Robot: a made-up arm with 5 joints.
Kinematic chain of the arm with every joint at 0, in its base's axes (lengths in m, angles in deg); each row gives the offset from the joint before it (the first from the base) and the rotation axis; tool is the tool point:
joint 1: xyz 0 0 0.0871 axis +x
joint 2: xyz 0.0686 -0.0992 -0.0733 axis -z
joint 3: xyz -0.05 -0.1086 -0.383 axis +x
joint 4: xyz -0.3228 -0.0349 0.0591 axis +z
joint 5: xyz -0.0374 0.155 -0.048 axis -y
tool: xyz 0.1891 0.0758 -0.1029
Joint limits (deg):
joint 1: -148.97..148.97
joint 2: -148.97..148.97
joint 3: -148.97..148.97
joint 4: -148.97..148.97
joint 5: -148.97..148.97
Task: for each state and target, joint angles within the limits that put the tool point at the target. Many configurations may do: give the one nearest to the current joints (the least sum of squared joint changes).
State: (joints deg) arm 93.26 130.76 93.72 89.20 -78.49
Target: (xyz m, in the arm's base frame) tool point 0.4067 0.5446 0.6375
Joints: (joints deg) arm 105.09 120.57 82.12 94.19 -89.52
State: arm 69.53 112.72 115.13 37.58 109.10
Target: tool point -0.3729 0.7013 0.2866
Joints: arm 71.53 73.20 130.51 62.40 131.13
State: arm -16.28 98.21 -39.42 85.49 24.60
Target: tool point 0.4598 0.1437 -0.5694
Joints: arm -18.36 132.22 -42.81 85.92 20.11
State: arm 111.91 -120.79 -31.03 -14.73 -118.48
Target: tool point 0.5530 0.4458 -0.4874
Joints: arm 80.28 -148.04 -13.45 -0.53 -139.10
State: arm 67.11 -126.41 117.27 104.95 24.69
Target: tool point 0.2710 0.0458 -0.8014
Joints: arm 59.21 -98.86 117.49 128.02 28.52
